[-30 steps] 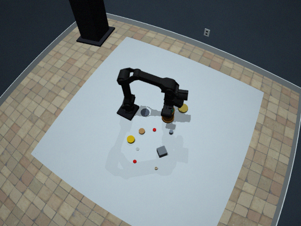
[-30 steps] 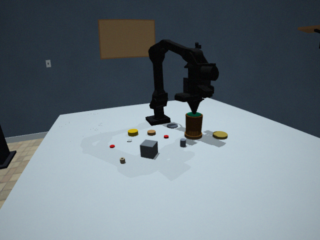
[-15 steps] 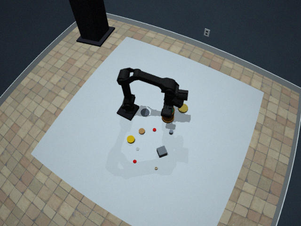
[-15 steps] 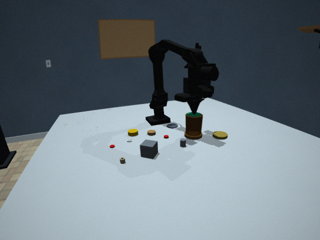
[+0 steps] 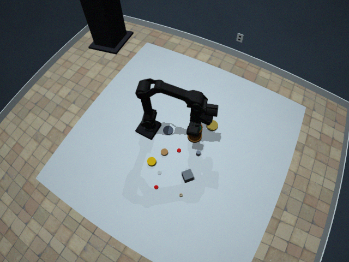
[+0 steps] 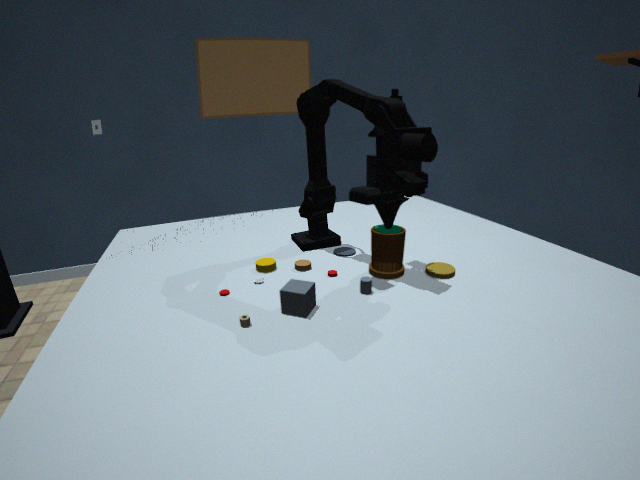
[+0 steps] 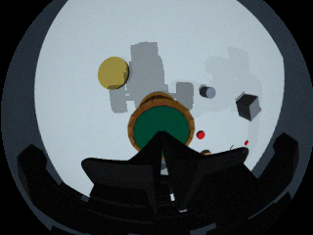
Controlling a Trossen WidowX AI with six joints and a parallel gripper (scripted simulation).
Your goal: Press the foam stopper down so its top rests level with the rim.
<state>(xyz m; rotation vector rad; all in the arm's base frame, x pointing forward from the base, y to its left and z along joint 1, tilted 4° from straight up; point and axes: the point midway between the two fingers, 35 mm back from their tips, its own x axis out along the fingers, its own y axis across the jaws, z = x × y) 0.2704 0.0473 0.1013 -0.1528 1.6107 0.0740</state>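
Now: hand 50 mm above the green foam stopper. Also, from my hand: small grey cylinder: 60 mm ahead, 100 mm to the right, 130 mm below; red button: 50 mm behind, 120 mm to the right, 140 mm below; olive disc: 70 mm ahead, 100 mm to the left, 130 mm below.
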